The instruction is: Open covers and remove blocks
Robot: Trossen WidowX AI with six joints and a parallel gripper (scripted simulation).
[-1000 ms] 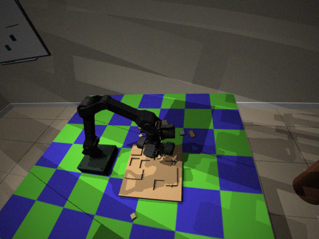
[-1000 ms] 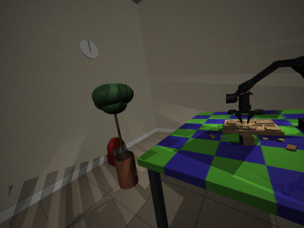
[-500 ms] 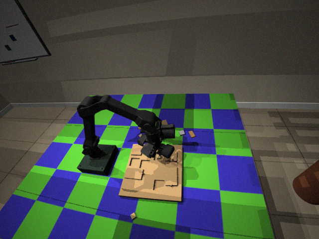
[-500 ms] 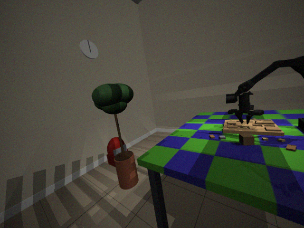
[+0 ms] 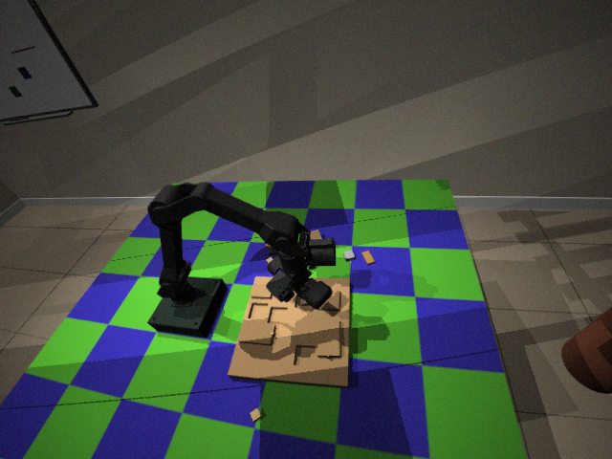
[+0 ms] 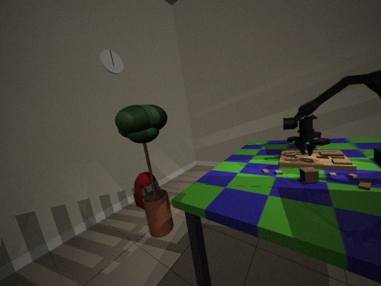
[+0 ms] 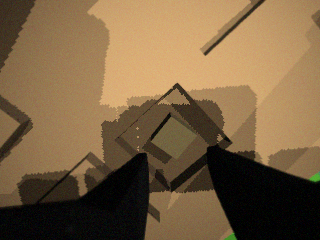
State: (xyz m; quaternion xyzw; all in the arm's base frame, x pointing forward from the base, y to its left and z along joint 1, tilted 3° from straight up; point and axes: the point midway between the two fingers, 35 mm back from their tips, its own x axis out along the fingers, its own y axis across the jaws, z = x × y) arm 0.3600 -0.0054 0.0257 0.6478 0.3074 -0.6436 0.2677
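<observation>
My gripper tip is 30 mm past the tan puzzle board, 50 mm to the left of it and 30 mm above it. From my gripper tip the other things lie so: brown cube: 20 mm ahead, 230 mm to the left, 20 mm below; then orange block: 200 mm ahead, 160 mm to the left, 40 mm below.
</observation>
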